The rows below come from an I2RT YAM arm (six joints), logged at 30 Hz.
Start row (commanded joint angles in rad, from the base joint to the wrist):
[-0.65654, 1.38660, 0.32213, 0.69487, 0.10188, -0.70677]
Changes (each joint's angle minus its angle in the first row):
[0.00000, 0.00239, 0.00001, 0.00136, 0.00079, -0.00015]
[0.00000, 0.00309, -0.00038, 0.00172, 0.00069, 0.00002]
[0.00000, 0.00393, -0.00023, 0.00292, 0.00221, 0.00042]
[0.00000, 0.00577, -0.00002, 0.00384, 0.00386, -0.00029]
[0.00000, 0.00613, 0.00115, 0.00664, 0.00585, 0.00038]
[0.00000, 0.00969, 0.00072, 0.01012, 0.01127, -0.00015]
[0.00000, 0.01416, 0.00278, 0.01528, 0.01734, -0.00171]
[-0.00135, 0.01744, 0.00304, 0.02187, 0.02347, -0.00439]
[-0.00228, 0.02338, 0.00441, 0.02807, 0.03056, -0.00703]
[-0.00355, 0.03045, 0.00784, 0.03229, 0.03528, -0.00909]
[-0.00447, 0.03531, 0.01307, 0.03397, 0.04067, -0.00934]
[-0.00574, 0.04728, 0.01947, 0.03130, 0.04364, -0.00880]
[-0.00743, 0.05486, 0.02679, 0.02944, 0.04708, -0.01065]
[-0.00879, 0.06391, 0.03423, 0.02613, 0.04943, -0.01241]
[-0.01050, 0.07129, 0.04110, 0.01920, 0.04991, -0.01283]
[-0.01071, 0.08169, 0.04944, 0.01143, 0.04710, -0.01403]
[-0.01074, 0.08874, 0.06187, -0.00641, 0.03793, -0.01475]
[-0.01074, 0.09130, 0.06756, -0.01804, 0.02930, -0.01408]
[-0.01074, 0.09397, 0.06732, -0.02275, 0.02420, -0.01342]
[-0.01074, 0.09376, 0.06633, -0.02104, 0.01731, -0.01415]
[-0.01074, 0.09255, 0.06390, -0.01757, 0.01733, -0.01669]
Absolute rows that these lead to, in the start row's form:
[-0.65654, 1.38899, 0.32214, 0.69623, 0.10267, -0.70692]
[-0.65654, 1.38969, 0.32175, 0.69659, 0.10257, -0.70675]
[-0.65654, 1.39053, 0.32190, 0.69779, 0.10409, -0.70635]
[-0.65654, 1.39237, 0.32211, 0.69871, 0.10574, -0.70706]
[-0.65654, 1.39273, 0.32328, 0.70151, 0.10773, -0.70639]
[-0.65654, 1.39629, 0.32285, 0.70499, 0.11315, -0.70692]
[-0.65654, 1.40076, 0.32491, 0.71015, 0.11922, -0.70848]
[-0.65789, 1.40404, 0.32517, 0.71674, 0.12535, -0.71116]
[-0.65882, 1.40998, 0.32654, 0.72294, 0.13244, -0.71380]
[-0.66009, 1.41705, 0.32997, 0.72716, 0.13716, -0.71586]
[-0.66101, 1.42191, 0.33520, 0.72884, 0.14255, -0.71611]
[-0.66228, 1.43388, 0.34160, 0.72617, 0.14552, -0.71557]
[-0.66397, 1.44146, 0.34892, 0.72431, 0.14896, -0.71742]
[-0.66533, 1.45051, 0.35636, 0.72100, 0.15131, -0.71918]
[-0.66704, 1.45789, 0.36323, 0.71407, 0.15179, -0.71960]
[-0.66725, 1.46829, 0.37157, 0.70630, 0.14898, -0.72080]
[-0.66728, 1.47534, 0.38400, 0.68846, 0.13981, -0.72152]
[-0.66728, 1.47790, 0.38969, 0.67683, 0.13118, -0.72085]
[-0.66728, 1.48057, 0.38945, 0.67212, 0.12608, -0.72019]
[-0.66728, 1.48036, 0.38846, 0.67383, 0.11919, -0.72092]
[-0.66728, 1.47915, 0.38603, 0.67730, 0.11921, -0.72346]

